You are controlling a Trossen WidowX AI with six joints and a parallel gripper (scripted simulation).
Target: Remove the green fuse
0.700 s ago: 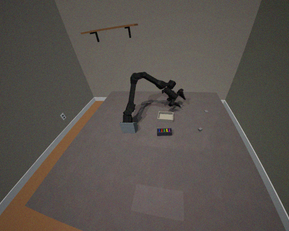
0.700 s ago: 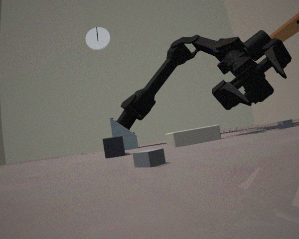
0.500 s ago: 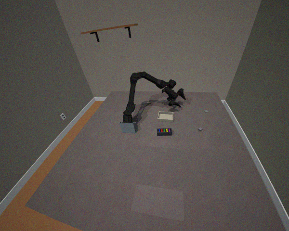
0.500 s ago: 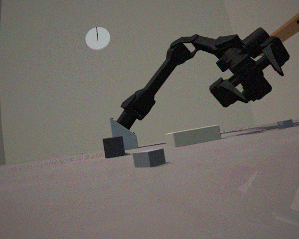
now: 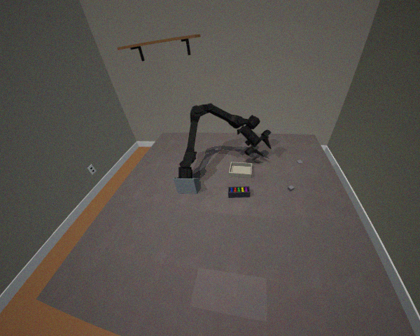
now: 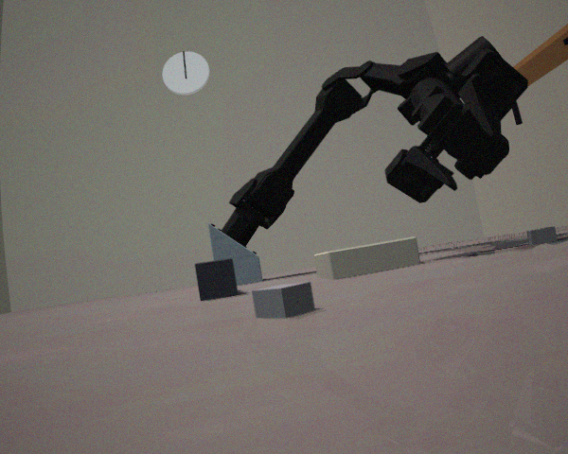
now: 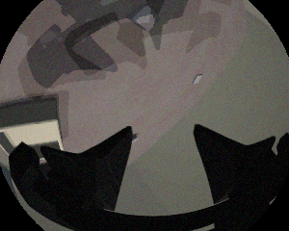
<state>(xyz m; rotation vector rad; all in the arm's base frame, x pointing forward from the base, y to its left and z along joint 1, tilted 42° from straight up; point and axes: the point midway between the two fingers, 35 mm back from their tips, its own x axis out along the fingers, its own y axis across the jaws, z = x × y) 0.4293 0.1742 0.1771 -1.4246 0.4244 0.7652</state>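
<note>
Right now my gripper tip is 260 mm to the left of the green fuse, 160 mm past it and 60 mm above it. Also, from my gripper tip: pale tray (160 mm behind, 80 mm to the right, 80 mm below).
</note>
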